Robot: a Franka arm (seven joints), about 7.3 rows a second.
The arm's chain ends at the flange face. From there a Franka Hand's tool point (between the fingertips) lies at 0.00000 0.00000 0.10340 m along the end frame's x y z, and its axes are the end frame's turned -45 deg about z.
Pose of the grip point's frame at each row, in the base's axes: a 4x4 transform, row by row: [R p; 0 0 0 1], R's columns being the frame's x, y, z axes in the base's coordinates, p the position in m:
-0.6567 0.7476 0.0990 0.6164; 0.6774 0.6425 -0.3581 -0.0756; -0.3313 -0.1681 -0.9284 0.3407; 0 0 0 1
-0.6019 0.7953 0.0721 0.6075; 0.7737 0.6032 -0.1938 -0.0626; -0.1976 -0.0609 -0.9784 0.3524; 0 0 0 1
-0.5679 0.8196 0.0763 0.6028; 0.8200 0.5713 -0.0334 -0.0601; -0.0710 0.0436 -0.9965 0.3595; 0 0 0 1
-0.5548 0.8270 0.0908 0.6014; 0.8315 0.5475 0.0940 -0.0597; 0.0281 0.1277 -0.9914 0.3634; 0 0 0 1
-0.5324 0.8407 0.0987 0.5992; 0.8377 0.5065 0.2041 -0.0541; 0.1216 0.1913 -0.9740 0.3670; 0 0 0 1
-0.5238 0.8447 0.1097 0.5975; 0.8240 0.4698 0.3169 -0.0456; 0.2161 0.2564 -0.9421 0.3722; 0 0 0 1
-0.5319 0.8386 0.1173 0.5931; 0.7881 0.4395 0.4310 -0.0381; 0.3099 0.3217 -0.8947 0.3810; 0 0 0 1
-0.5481 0.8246 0.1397 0.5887; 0.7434 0.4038 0.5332 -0.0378; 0.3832 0.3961 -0.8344 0.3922; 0 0 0 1
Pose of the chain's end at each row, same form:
0.0643 0.9930 0.0990 0.6062; 0.9333 -0.0247 -0.3581 -0.0386; -0.3531 0.1154 -0.9284 0.4367; 0 0 0 1
0.1368 0.9880 0.0721 0.6000; 0.9736 -0.1206 -0.1938 -0.0426; -0.1828 0.0967 -0.9784 0.4536; 0 0 0 1
0.1780 0.9811 0.0763 0.5949; 0.9838 -0.1759 -0.0334 -0.0566; -0.0194 0.0810 -0.9965 0.4625; 0 0 0 1
0.1925 0.9771 0.0908 0.5920; 0.9751 -0.2008 0.0940 -0.0694; 0.1102 0.0704 -0.9914 0.4659; 0 0 0 1
0.2180 0.9709 0.0987 0.5890; 0.9505 -0.2342 0.2041 -0.0752; 0.2213 0.0493 -0.9740 0.4677; 0 0 0 1
0.2269 0.9677 0.1097 0.5862; 0.9149 -0.2505 0.3169 -0.0784; 0.3341 0.0285 -0.9421 0.4696; 0 0 0 1
0.2169 0.9691 0.1173 0.5810; 0.8680 -0.2465 0.4310 -0.0827; 0.4466 0.0083 -0.8947 0.4735; 0 0 0 1
0.1955 0.9706 0.1397 0.5743; 0.8112 -0.2401 0.5332 -0.0929; 0.5510 0.0091 -0.8344 0.4785; 0 0 0 1

